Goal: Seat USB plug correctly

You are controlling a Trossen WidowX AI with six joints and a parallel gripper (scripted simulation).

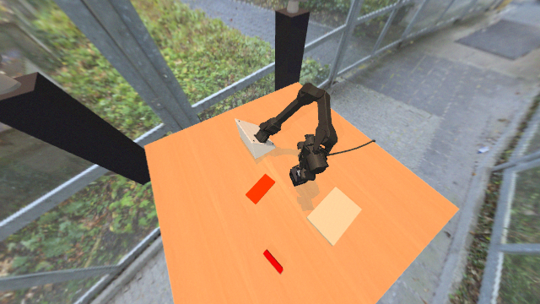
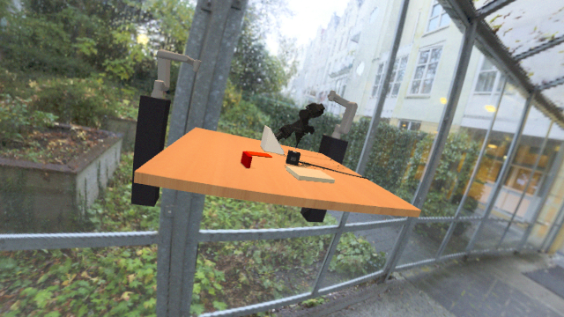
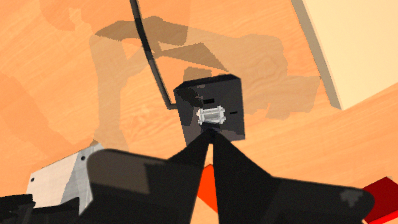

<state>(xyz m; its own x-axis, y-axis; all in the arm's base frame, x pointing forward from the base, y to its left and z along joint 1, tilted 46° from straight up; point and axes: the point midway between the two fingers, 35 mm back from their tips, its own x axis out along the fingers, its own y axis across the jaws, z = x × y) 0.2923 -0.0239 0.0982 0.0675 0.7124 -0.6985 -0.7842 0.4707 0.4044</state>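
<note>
My gripper tip is now 2 cm above the grey USB plug. Also, from my gripper tip: red bar: 21 cm ahead, 35 cm to the right, 11 cm below.
</note>
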